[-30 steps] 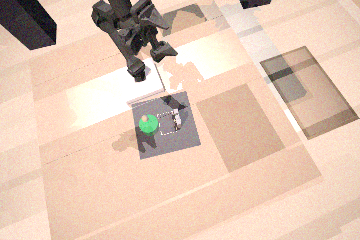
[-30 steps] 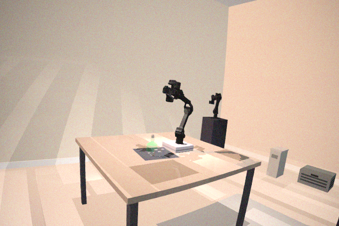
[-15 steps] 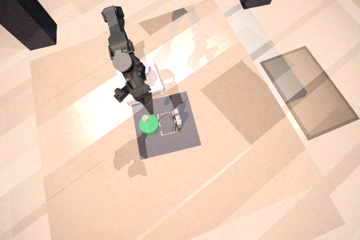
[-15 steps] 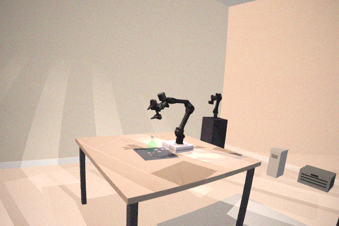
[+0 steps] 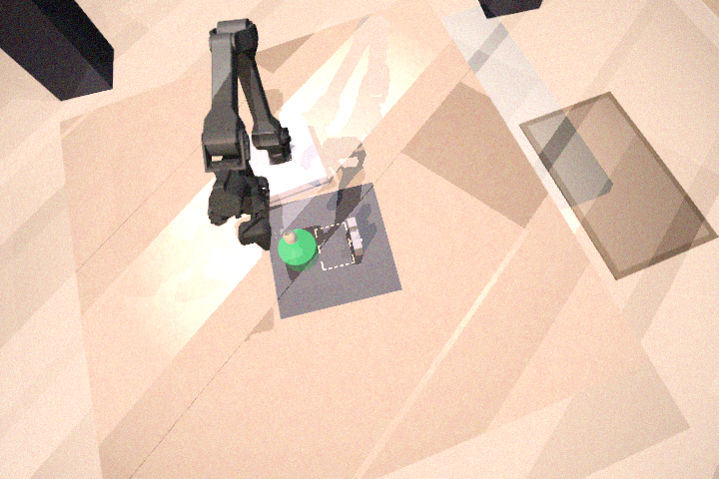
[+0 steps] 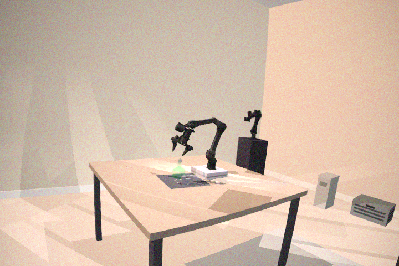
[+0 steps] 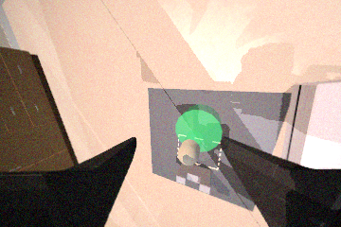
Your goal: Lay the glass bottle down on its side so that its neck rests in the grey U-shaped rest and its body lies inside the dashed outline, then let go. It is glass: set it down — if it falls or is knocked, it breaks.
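The glass bottle is 4 cm to the left of my gripper tip and 9 cm below it. Also, from my gripper tip: grey mat (1 cm behind, 12 cm to the left, 18 cm below).
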